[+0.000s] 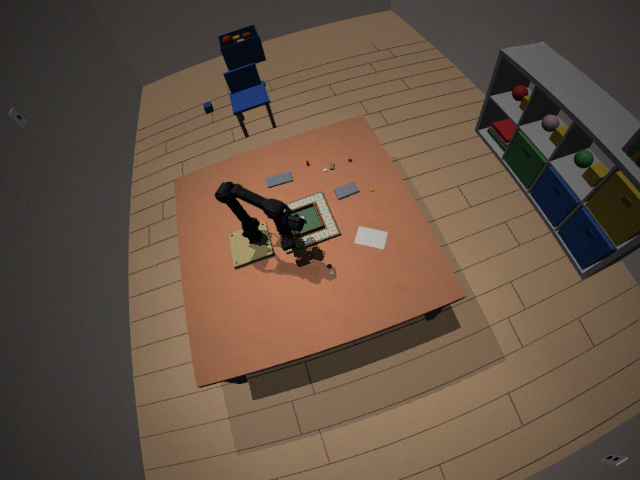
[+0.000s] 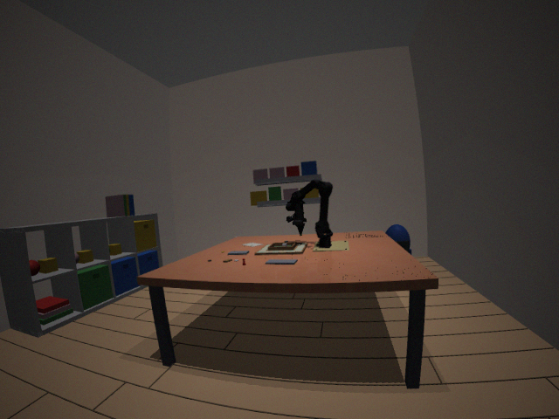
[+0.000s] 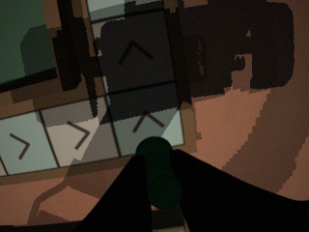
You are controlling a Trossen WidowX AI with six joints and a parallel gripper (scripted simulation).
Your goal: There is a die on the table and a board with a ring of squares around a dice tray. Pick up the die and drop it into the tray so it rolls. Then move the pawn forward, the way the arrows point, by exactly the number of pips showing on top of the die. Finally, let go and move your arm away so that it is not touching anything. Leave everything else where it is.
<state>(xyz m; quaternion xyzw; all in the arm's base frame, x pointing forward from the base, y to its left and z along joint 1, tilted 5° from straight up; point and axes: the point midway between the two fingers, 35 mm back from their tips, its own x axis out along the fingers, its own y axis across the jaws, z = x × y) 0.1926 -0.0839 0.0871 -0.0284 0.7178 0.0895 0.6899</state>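
The green dice tray lies 13 cm to the left of my gripper tip, 8 cm ahead of it and 7 cm below it. The rest, counted from my gripper tip: white card 39 cm ahead, 8 cm below, 2 cm to the right; dark green pawn 1 cm above.
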